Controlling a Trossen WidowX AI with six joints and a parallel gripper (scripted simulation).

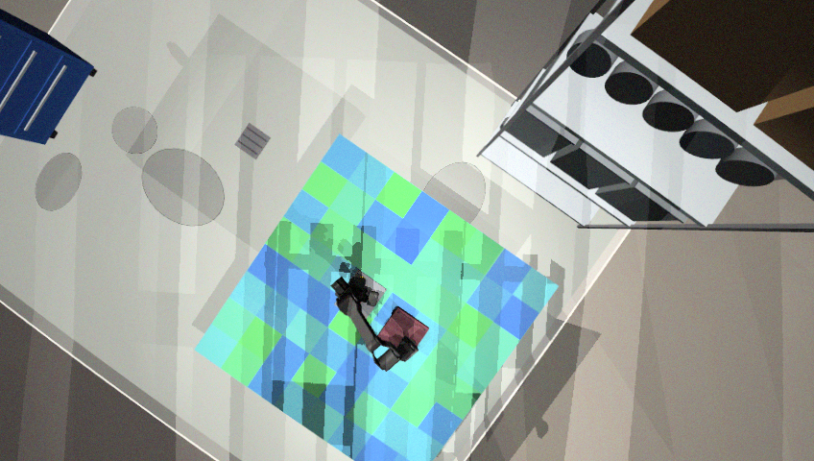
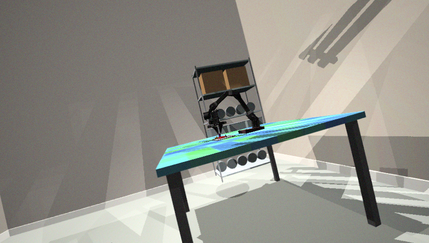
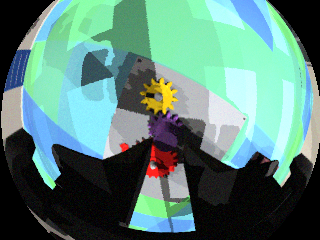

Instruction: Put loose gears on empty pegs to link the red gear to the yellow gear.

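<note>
The purple gear is 3 cm below my gripper tip. Round my gripper tip: red gear (5 cm to the left, 3 cm below).
</note>
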